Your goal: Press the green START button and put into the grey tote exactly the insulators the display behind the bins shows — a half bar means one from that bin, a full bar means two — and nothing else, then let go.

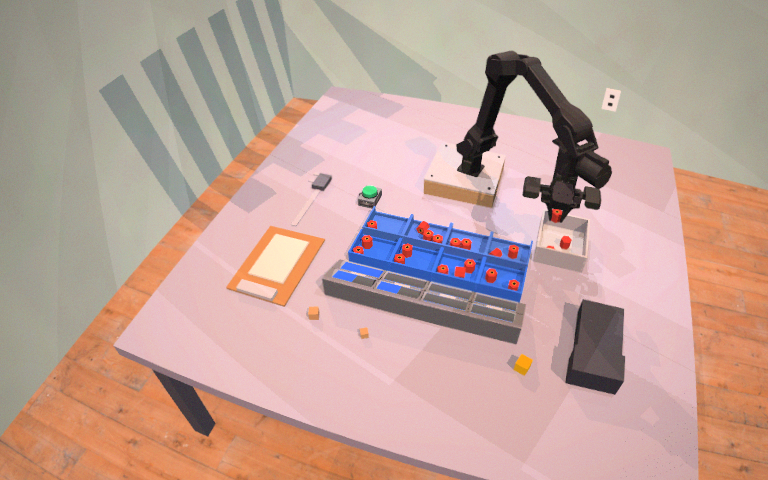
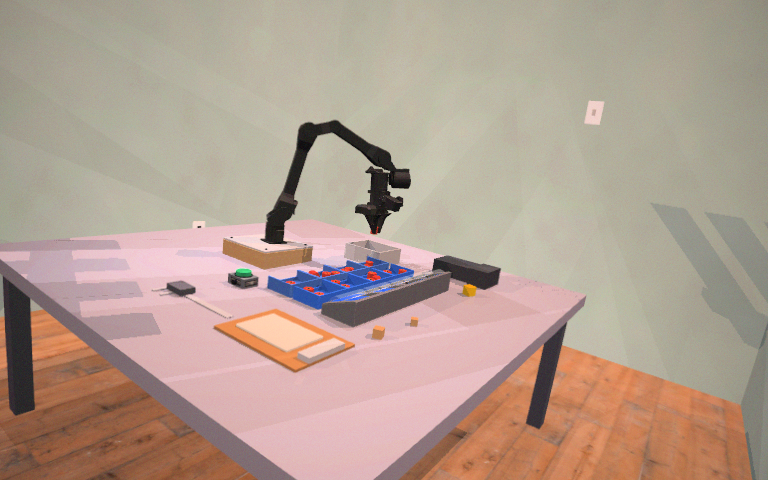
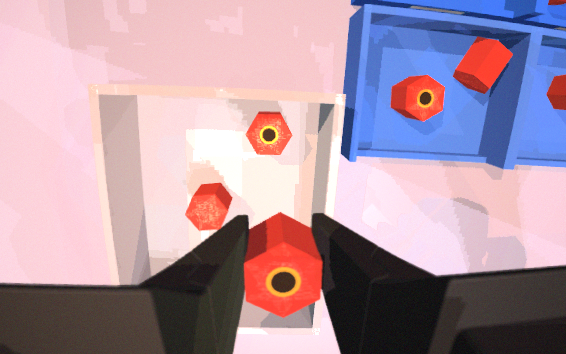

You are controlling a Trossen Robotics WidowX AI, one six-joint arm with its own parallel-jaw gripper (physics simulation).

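My gripper [image 1: 557, 215] [image 2: 374, 230] [image 3: 280, 225] is shut on a red hexagonal insulator, held upright above the grey tote [image 1: 560, 256] [image 2: 360, 253] [image 3: 215, 91], near one side of it. Two red insulators lie inside the tote, one [image 1: 565, 242] [image 3: 208, 206] and another [image 1: 550, 247] [image 3: 268, 134] that shows a yellow-ringed hole. The blue bins [image 1: 419, 274] [image 2: 308, 298] [image 3: 356, 90] hold several insulators. On the dark display [image 1: 421, 310] [image 2: 390, 301], the leftmost panel shows a full upper bar and a half lower bar; the second shows a half lower bar. The START button [image 1: 369, 191] [image 2: 243, 272] is green.
A black block [image 1: 600, 345] [image 2: 464, 271] lies beyond the display's right end. A yellow cube [image 1: 522, 364] [image 2: 468, 290] and two small orange cubes [image 1: 313, 313] [image 1: 364, 332] lie in front. An orange clipboard [image 1: 314, 254] [image 2: 226, 328] lies left of the bins.
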